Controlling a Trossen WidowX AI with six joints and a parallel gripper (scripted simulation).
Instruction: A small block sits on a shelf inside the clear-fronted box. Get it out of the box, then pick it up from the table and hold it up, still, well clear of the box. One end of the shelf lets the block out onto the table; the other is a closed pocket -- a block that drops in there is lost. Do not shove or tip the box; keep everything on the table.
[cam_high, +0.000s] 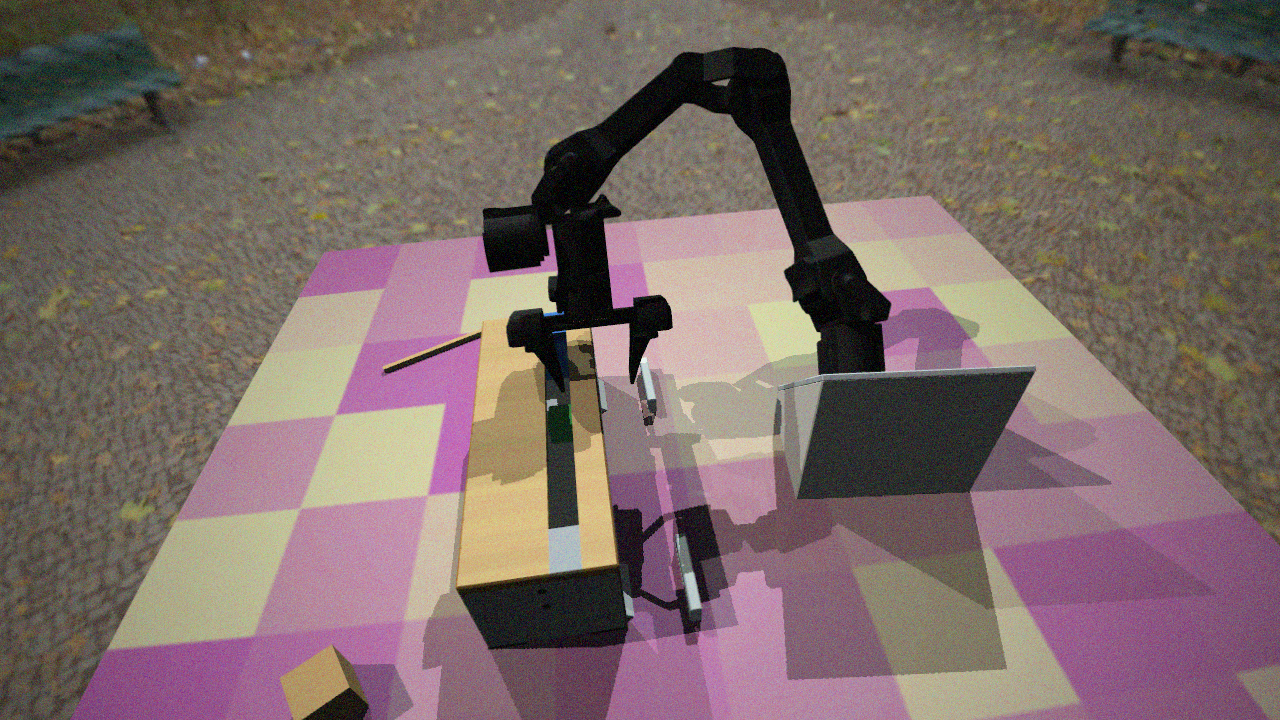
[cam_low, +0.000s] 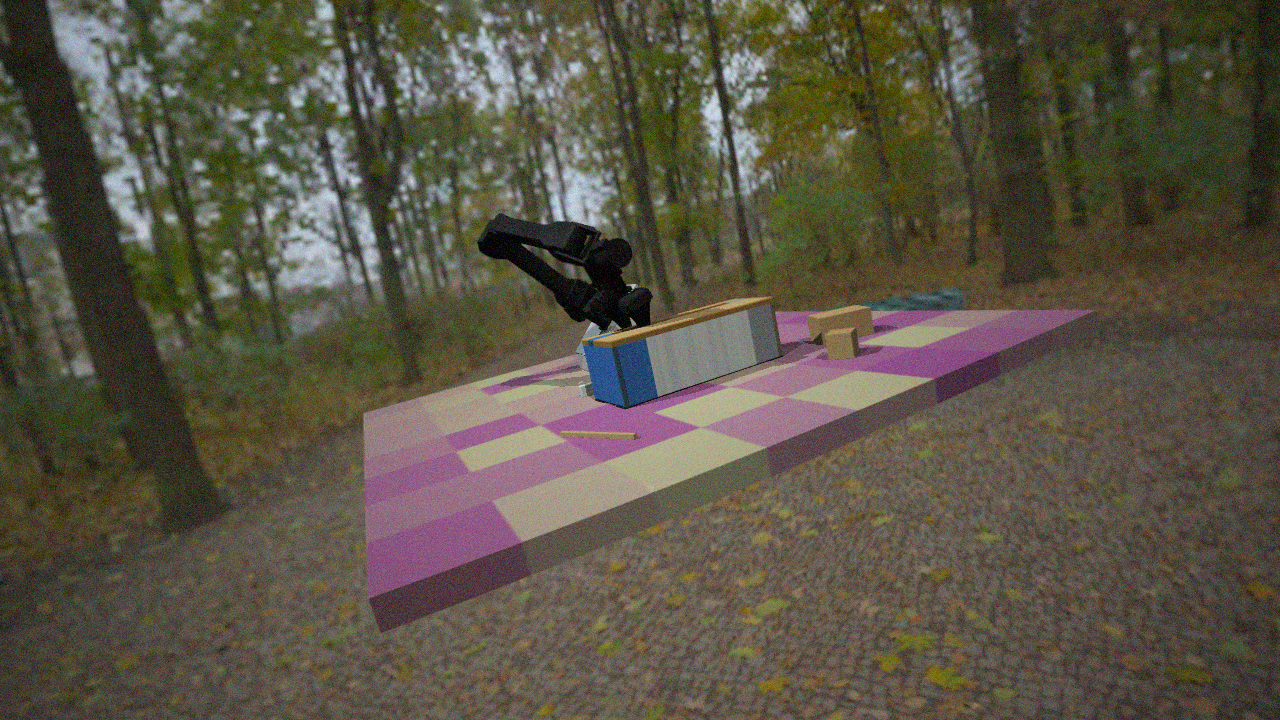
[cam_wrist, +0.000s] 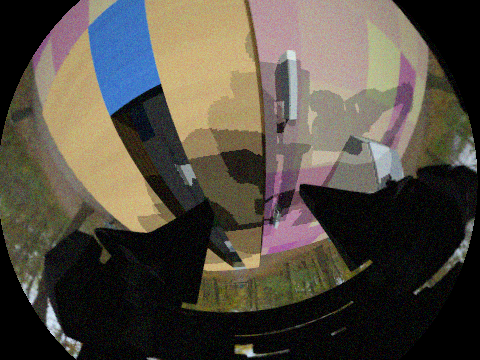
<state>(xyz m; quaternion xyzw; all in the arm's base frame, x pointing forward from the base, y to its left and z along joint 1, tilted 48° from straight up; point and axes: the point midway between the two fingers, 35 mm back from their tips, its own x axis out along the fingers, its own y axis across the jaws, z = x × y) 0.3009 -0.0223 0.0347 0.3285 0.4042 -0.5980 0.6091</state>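
Now: the green block 4 cm to the left of my gripper tip, 4 cm ahead of it and 2 cm below it. The rest, counted from my gripper tip: long box (7 cm to the left, 4 cm below, 3 cm ahead); then tan cube (31 cm to the left, 26 cm ahead, 8 cm below); then thin wooden stick (28 cm ahead, 21 cm to the right, 10 cm below).
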